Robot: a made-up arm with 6 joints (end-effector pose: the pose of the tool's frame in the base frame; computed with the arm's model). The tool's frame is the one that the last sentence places. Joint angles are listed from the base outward.
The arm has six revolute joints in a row. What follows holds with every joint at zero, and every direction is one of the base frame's.
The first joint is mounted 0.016 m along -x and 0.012 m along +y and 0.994 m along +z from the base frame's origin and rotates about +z.
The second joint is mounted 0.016 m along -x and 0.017 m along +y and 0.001 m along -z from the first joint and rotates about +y.
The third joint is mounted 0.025 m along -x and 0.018 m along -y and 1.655 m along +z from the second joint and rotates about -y.
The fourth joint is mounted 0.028 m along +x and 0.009 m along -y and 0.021 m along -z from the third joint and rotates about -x.
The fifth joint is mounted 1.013 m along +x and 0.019 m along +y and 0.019 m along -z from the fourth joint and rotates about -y.
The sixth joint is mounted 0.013 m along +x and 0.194 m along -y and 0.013 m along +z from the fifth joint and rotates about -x.
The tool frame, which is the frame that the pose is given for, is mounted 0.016 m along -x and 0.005 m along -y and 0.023 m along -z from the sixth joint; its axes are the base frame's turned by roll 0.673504, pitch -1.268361 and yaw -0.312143 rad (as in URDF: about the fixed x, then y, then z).
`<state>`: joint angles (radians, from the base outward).
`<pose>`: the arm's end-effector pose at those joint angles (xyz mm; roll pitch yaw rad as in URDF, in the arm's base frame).
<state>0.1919 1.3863 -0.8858 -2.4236 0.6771 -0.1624</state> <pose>785.5 312.2 596.8 0.0091 -0.9551 -2.1650</pose>
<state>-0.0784 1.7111 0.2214 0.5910 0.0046 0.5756</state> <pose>1741.5 -308.4 -242.9 0.2720 0.2437 0.9729</pose>
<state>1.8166 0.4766 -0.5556 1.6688 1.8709 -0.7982</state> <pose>-338.5 1354.7 1648.1 1.7283 -1.2271 2.3312</pose>
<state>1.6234 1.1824 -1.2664 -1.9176 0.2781 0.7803</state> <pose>-121.1 588.7 1131.8 -0.6955 0.2792 0.1983</pose>
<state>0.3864 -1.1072 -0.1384 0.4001 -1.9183 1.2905</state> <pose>-813.4 -529.0 2599.8 -0.3606 0.2065 1.1419</pose>
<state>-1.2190 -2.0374 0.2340 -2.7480 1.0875 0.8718</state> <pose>-569.4 2038.5 1069.1 -2.9002 0.1910 -2.2431</pose>
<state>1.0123 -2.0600 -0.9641 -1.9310 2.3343 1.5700</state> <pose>-528.5 -636.1 1020.4 0.9619 -0.1528 -1.6356</pose>
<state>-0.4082 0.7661 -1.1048 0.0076 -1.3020 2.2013</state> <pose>611.9 -478.2 1189.2 1.7852 -0.5229 1.4844</pose>
